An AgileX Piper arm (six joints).
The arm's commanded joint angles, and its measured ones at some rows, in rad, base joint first. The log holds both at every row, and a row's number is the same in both.
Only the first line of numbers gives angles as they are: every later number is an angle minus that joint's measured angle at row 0.
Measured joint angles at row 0:
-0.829, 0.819, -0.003, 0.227, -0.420, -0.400
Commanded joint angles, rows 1 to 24:
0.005, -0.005, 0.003, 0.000, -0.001, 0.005
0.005, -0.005, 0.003, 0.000, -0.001, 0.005
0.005, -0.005, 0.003, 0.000, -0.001, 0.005
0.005, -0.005, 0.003, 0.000, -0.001, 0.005
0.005, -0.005, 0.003, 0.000, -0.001, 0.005
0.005, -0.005, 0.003, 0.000, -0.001, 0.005
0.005, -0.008, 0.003, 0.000, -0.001, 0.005
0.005, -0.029, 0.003, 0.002, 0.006, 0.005
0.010, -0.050, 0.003, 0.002, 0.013, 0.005
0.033, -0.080, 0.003, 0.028, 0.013, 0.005
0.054, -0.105, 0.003, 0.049, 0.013, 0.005
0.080, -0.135, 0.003, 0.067, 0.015, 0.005
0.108, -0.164, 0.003, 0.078, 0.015, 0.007
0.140, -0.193, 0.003, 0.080, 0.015, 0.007
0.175, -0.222, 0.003, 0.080, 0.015, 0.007
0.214, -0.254, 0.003, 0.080, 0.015, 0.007
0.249, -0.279, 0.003, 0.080, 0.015, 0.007
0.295, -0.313, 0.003, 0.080, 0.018, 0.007
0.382, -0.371, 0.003, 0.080, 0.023, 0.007
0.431, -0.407, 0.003, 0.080, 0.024, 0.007
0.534, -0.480, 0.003, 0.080, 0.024, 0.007
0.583, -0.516, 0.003, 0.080, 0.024, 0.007
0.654, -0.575, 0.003, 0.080, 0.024, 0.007
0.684, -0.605, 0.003, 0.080, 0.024, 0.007
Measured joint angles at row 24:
0.560, -0.501, 0.000, 0.079, 0.026, 0.004
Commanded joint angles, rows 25 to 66:
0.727, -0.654, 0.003, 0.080, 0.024, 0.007
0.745, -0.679, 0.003, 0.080, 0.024, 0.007
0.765, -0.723, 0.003, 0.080, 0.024, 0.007
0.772, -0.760, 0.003, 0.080, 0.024, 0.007
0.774, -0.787, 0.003, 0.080, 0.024, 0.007
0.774, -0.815, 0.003, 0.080, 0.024, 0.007
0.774, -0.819, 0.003, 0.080, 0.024, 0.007
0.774, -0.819, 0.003, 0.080, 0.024, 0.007
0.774, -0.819, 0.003, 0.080, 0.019, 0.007
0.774, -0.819, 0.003, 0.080, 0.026, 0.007
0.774, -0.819, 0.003, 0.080, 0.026, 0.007
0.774, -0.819, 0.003, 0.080, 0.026, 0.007
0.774, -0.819, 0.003, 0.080, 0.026, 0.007
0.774, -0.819, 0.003, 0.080, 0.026, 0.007
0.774, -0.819, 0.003, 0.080, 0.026, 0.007
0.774, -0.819, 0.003, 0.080, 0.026, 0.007
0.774, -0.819, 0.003, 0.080, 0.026, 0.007
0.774, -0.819, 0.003, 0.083, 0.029, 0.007
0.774, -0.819, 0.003, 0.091, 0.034, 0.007
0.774, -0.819, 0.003, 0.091, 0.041, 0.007
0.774, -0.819, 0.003, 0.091, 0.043, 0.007
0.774, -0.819, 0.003, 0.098, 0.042, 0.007
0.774, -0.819, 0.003, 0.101, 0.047, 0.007
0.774, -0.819, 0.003, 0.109, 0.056, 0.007
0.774, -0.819, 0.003, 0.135, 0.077, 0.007
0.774, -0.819, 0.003, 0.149, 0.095, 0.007
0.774, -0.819, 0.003, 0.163, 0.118, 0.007
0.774, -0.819, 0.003, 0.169, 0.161, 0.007
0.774, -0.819, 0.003, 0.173, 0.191, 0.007
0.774, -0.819, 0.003, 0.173, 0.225, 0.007
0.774, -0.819, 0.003, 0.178, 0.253, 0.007
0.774, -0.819, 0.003, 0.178, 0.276, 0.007
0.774, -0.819, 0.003, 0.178, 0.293, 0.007
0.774, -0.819, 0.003, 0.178, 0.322, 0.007
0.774, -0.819, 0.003, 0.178, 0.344, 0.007
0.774, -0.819, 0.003, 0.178, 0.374, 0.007
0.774, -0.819, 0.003, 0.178, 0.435, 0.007
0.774, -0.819, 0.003, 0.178, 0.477, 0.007
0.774, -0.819, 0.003, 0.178, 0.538, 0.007
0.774, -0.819, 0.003, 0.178, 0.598, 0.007
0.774, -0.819, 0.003, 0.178, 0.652, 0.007
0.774, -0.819, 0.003, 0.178, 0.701, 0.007
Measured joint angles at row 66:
0.772, -0.813, 0.000, 0.182, 0.504, 0.007
